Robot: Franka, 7 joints.
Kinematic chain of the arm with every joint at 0, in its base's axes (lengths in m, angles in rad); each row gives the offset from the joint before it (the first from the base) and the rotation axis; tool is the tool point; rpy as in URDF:
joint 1: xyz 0 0 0.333 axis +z
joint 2: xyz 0 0 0 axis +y
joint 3: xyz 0 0 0.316 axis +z
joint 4: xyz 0.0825 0 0 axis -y
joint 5: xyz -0.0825 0 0.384 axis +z
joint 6: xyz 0 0 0 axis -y
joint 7: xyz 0.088 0 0 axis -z
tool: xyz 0 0 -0.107 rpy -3.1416 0 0
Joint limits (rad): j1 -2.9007..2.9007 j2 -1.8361..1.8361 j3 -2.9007..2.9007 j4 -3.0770..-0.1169 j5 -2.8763..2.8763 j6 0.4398..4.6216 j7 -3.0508..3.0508
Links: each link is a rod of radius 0.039 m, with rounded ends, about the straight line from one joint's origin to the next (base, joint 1, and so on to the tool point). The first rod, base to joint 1, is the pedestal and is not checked.
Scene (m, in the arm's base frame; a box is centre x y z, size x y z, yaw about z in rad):
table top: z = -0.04
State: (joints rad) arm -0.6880 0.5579 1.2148 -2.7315 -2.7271 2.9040 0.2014
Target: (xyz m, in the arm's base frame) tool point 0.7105 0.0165 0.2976
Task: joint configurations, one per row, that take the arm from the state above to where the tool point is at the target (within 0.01 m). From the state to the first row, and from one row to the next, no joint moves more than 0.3 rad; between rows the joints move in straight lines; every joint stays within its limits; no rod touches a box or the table.
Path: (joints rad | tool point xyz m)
1: -0.7019 0.6369 1.1468 -2.4529 -2.7261 2.8003 0.2014 | 0.3388 0.2486 0.1907
2: -0.7158 0.7159 1.0787 -2.1743 -2.7252 2.6965 0.2014 | 0.4860 0.2152 0.2224
3: -0.7297 0.7948 1.0107 -1.8957 -2.7242 2.5928 0.2014 | 0.6145 0.1347 0.2592
4: -0.7437 0.8738 0.9427 -1.6172 -2.7232 2.4890 0.2014 | 0.7105 0.0165 0.2976

